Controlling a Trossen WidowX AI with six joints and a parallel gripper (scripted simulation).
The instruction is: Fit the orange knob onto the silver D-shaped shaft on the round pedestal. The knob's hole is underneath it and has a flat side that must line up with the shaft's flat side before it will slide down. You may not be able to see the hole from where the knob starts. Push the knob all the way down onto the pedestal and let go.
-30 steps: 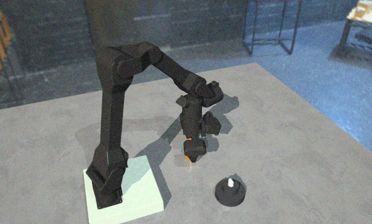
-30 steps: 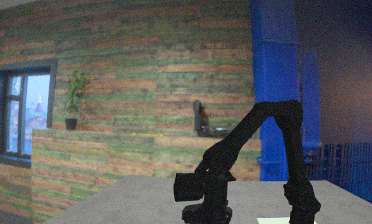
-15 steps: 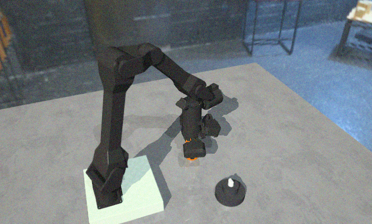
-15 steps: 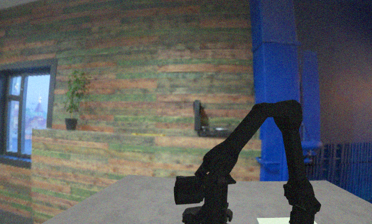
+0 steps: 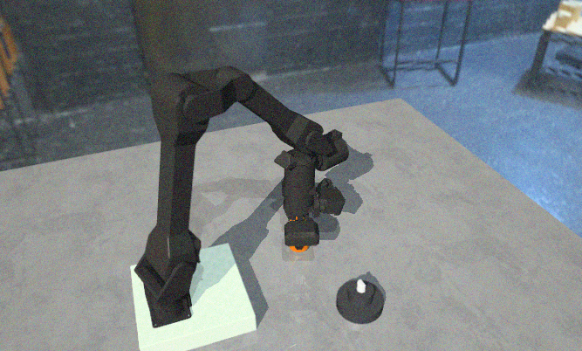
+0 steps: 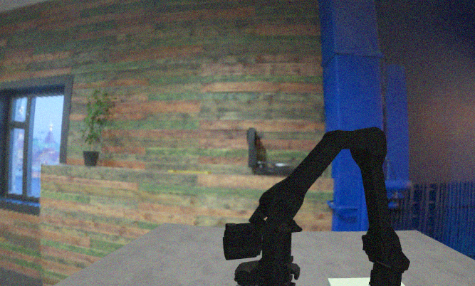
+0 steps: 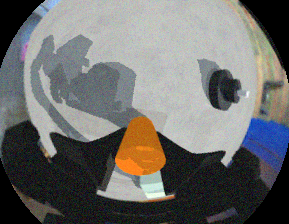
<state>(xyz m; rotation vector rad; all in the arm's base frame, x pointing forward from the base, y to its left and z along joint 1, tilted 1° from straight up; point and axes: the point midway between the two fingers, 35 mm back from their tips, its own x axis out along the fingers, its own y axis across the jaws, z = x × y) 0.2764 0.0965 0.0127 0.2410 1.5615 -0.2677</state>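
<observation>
My gripper tip is now 40 mm short of the round black pedestal, 180 mm to the left of it and 20 mm below it. Round my gripper tip: orange knob (30 mm above).
</observation>
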